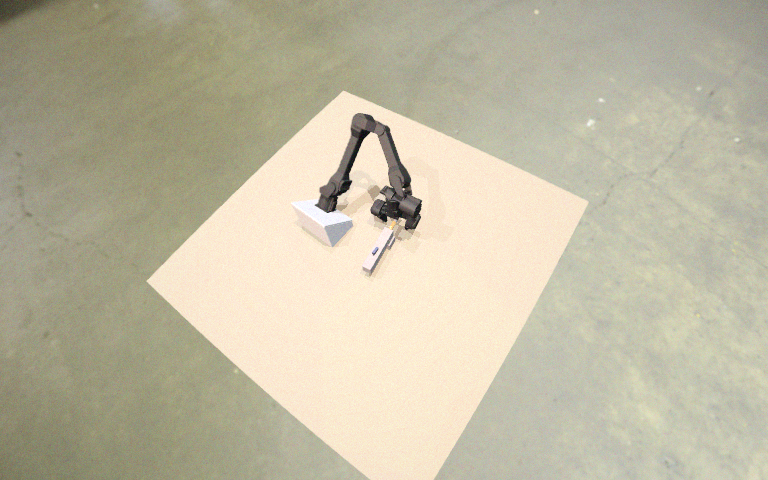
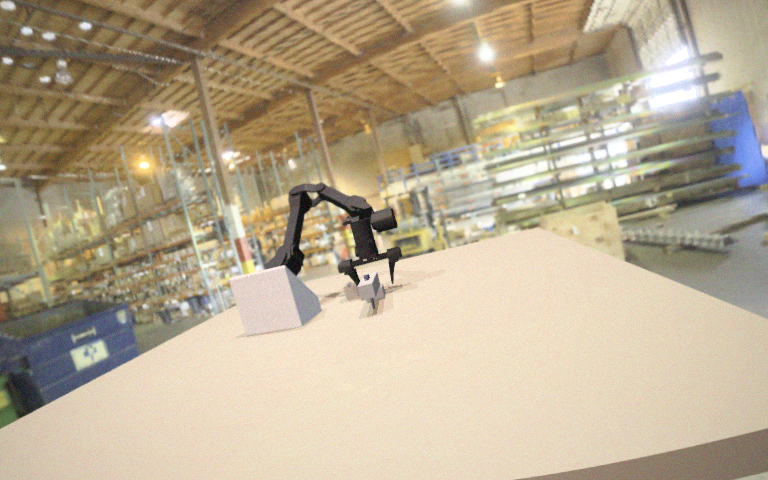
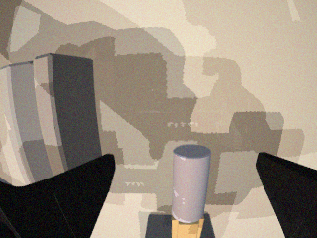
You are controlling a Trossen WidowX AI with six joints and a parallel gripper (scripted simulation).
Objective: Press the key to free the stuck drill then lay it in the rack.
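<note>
The drill is 4 cm to the right of my gripper tip and 4 cm above it. Round my gripper tip: rack 8 cm behind, 2 cm to the left, 1 cm above; blue key 17 cm to the right, 4 cm above, 2 cm ahead; housing block 14 cm to the right, 3 cm above, 1 cm ahead.
</note>
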